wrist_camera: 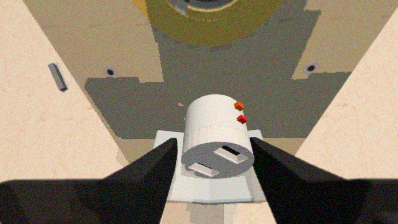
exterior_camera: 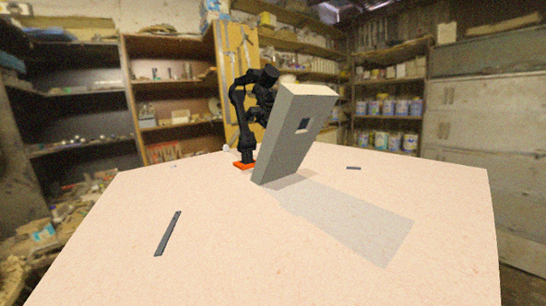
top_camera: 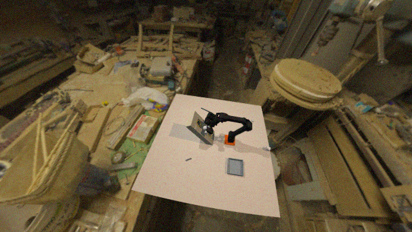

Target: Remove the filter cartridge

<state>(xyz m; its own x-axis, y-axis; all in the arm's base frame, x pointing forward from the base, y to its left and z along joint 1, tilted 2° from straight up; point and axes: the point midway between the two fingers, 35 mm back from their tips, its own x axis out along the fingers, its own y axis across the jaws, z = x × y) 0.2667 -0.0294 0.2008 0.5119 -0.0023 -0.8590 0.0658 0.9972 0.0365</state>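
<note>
My gripper tip is now 40 mm short of the service panel and 20 mm above it. The rest, counted from my gripper tip: grey tray 320 mm behind, 310 mm to the left, 170 mm below; round filter cartridge right at my gripper tip.
</note>
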